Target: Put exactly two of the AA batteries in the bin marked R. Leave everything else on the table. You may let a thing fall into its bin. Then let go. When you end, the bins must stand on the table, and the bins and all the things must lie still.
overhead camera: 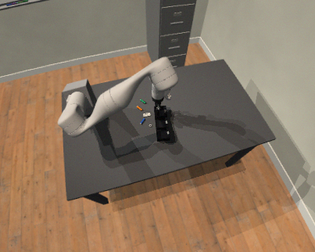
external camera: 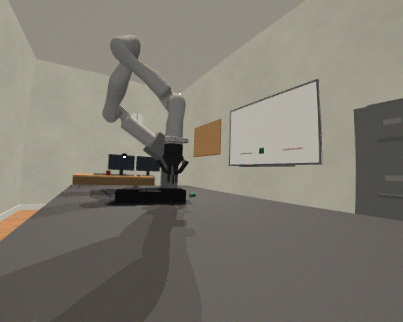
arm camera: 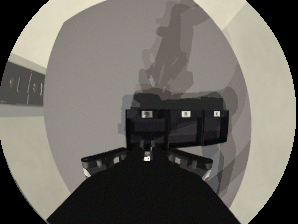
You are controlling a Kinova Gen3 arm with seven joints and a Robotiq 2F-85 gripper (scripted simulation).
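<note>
My hand is 12 cm past the orange AA battery, 8 cm to the right of it and 8 cm above it. The rest, counted from my hand: black bin 1 cm ahead, 9 cm to the right, 6 cm below; then grey ring 7 cm behind, 8 cm to the right, 8 cm below; then white block 7 cm behind, 1 cm to the left, 8 cm below.
</note>
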